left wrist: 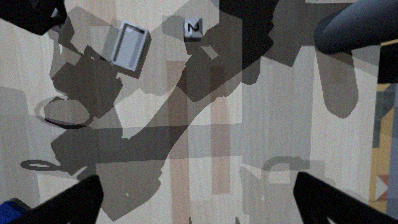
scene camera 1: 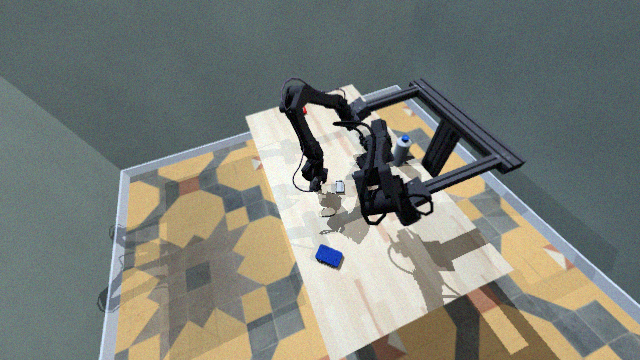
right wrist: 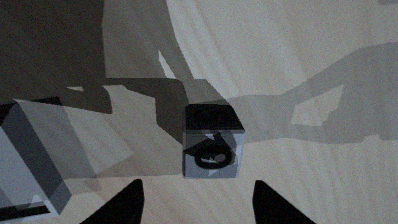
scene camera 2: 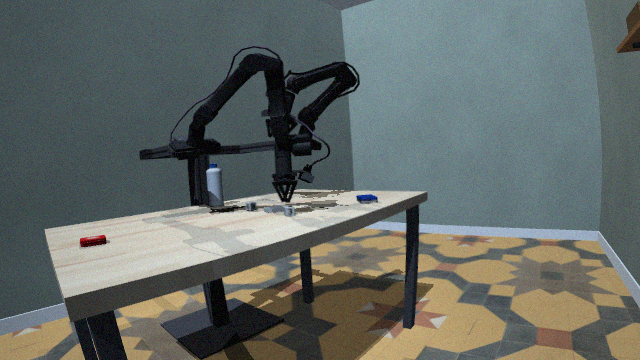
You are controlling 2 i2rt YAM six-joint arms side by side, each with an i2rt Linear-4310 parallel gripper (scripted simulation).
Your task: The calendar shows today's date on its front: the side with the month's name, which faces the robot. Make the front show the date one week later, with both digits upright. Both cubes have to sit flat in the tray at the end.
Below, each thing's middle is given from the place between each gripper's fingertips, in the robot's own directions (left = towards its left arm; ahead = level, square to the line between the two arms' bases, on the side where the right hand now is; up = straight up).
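Calendar tray [left wrist: 131, 40]: 290 mm below my left hand, 100 mm ahead of it, 120 mm to the right of it. Calendar tray again: 5 cm below my right hand [scene camera 2: 285, 202], 11 cm behind it, 4 cm to the left of it.
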